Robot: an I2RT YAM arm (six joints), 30 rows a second.
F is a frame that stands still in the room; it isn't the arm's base.
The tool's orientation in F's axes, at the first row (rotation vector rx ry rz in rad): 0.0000 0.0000 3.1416
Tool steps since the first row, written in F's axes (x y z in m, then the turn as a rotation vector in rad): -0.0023 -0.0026 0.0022 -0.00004 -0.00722 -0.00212; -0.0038 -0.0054 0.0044 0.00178 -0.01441 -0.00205; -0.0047 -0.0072 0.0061 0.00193 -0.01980 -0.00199; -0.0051 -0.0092 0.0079 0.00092 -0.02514 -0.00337; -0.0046 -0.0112 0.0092 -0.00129 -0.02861 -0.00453; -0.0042 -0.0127 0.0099 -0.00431 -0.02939 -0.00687; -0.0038 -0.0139 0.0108 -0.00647 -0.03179 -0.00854; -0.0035 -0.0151 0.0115 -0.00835 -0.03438 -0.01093
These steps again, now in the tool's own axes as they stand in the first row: 0.0023 0.0026 0.0022 0.00004 0.00722 -0.00212; 0.0038 0.0054 0.0044 -0.00178 0.01441 -0.00205; 0.0047 0.0072 0.0061 -0.00193 0.01980 -0.00199; 0.0051 0.0092 0.0079 -0.00092 0.02514 -0.00337; 0.0046 0.0112 0.0092 0.00129 0.02861 -0.00453; 0.0042 0.0127 0.0099 0.00431 0.02939 -0.00687; 0.0038 0.0139 0.0108 0.00647 0.03179 -0.00854; 0.0035 0.0151 0.0115 0.00835 0.03438 -0.01093
